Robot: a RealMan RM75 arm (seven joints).
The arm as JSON. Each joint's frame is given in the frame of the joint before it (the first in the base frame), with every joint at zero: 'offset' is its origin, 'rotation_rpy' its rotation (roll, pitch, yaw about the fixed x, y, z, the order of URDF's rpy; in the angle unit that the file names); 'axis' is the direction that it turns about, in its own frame. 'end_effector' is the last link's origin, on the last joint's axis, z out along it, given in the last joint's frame.
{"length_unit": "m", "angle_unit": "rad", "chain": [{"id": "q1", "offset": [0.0, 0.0, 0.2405], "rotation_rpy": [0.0, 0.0, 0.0], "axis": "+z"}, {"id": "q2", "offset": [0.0, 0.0, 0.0], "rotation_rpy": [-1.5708, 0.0, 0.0], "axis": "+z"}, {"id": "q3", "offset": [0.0, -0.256, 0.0], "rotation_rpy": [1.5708, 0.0, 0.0], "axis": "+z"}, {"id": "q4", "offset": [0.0, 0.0, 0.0], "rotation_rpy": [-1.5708, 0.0, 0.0], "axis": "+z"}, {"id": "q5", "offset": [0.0, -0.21, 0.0], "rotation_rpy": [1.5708, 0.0, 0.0], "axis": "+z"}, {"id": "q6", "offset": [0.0, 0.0, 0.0], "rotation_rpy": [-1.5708, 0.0, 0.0], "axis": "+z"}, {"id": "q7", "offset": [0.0, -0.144, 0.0], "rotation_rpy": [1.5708, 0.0, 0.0], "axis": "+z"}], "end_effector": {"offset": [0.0, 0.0, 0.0], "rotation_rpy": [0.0, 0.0, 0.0]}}
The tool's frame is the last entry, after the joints.
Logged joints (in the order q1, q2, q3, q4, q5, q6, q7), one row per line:
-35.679 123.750 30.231 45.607 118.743 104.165 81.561
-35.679 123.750 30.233 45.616 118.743 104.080 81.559
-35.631 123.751 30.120 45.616 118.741 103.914 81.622
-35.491 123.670 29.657 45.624 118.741 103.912 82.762
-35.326 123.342 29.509 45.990 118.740 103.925 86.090
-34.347 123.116 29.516 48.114 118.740 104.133 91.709
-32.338 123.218 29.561 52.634 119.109 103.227 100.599
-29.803 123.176 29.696 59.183 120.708 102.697 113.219
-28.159 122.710 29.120 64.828 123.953 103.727 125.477
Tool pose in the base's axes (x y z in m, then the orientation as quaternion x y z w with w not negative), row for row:
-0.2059 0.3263 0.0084 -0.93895 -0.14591 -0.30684 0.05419
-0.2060 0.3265 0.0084 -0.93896 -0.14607 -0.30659 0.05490
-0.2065 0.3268 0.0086 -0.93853 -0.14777 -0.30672 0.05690
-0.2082 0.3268 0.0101 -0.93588 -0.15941 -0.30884 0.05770
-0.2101 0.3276 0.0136 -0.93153 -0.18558 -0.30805 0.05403
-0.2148 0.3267 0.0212 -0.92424 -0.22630 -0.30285 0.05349
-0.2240 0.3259 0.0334 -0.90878 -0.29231 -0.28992 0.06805
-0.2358 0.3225 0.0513 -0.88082 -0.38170 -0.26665 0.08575
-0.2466 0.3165 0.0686 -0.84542 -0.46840 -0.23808 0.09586
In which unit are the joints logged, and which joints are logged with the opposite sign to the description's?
The joints are logged in degrees. Opposite sign: q2, q7.
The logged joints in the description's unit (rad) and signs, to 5 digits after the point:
-0.62272 -2.15984 0.52763 0.79599 2.07246 1.81802 -1.42351
-0.62272 -2.15984 0.52767 0.79615 2.07246 1.81654 -1.42347
-0.62188 -2.15986 0.52569 0.79615 2.07242 1.81364 -1.42457
-0.61943 -2.15845 0.51761 0.79629 2.07242 1.81361 -1.44447
-0.61656 -2.15272 0.51503 0.80268 2.07240 1.81383 -1.50255
-0.59947 -2.14878 0.51515 0.83975 2.07240 1.81746 -1.60062
-0.56440 -2.15056 0.51594 0.91864 2.07884 1.80165 -1.75578
-0.52016 -2.14983 0.51829 1.03294 2.10675 1.79240 -1.97604
-0.49147 -2.14169 0.50824 1.13146 2.16339 1.81038 -2.18999

